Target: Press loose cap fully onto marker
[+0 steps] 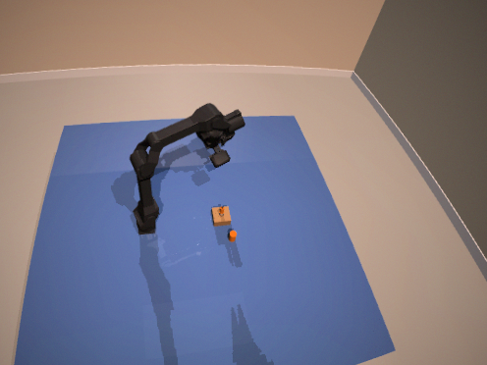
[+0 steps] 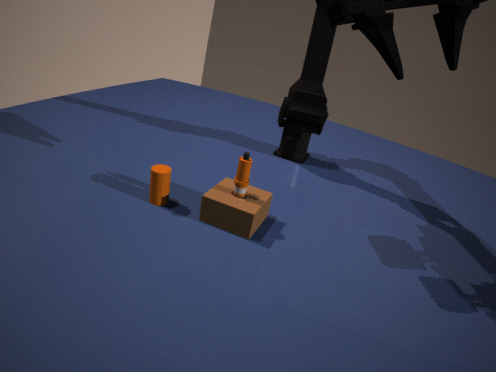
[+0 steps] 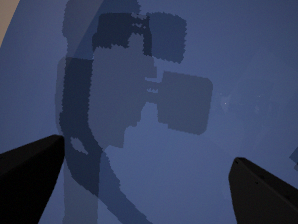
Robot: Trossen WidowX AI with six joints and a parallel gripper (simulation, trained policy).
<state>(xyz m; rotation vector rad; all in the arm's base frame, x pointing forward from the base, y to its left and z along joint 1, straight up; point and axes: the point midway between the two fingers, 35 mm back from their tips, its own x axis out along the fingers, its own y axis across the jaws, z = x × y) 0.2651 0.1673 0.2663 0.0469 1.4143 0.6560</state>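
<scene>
Right now my gripper tip is 7 cm short of the orange cap, 28 cm to the left of it and 21 cm above it. From my gripper tip the other things lie so: tan holder block (4 cm ahead, 18 cm to the right, 22 cm below).
</scene>
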